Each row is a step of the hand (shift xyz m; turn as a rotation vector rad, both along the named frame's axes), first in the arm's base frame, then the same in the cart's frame.
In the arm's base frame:
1: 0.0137 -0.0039 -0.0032 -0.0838 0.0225 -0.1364
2: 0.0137 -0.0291 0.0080 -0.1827 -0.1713 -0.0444
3: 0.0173 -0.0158 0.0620 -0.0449 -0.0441 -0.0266
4: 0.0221 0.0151 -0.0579 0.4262 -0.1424 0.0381
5: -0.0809 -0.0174 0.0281 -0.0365 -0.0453 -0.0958
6: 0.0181 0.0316 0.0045 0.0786 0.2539 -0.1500
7: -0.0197 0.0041 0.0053 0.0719 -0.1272 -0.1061
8: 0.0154 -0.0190 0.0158 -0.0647 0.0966 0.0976
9: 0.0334 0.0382 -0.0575 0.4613 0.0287 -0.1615
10: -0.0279 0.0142 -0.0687 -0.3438 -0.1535 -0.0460
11: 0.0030 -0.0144 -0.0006 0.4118 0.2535 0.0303
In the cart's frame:
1: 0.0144 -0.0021 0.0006 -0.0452 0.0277 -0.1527
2: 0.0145 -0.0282 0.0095 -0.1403 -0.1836 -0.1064
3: 0.0014 -0.0202 0.0631 -0.0299 -0.0455 -0.0413
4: 0.0351 0.0231 -0.0480 0.4137 -0.1015 0.1481
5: -0.0826 -0.0283 0.0026 -0.0027 -0.0388 -0.1051
6: 0.0120 0.0327 0.0117 0.0841 0.2746 -0.1034
7: -0.0208 0.0015 -0.0003 0.1138 -0.1077 -0.0897
8: 0.0127 -0.0188 0.0182 -0.1007 0.0790 0.0815
9: 0.0428 0.0471 -0.0428 0.4805 0.0918 -0.0208
10: -0.0095 0.0182 -0.0726 -0.2956 -0.1822 -0.1527
11: 0.0048 -0.0139 -0.0007 0.3521 0.2896 0.1640

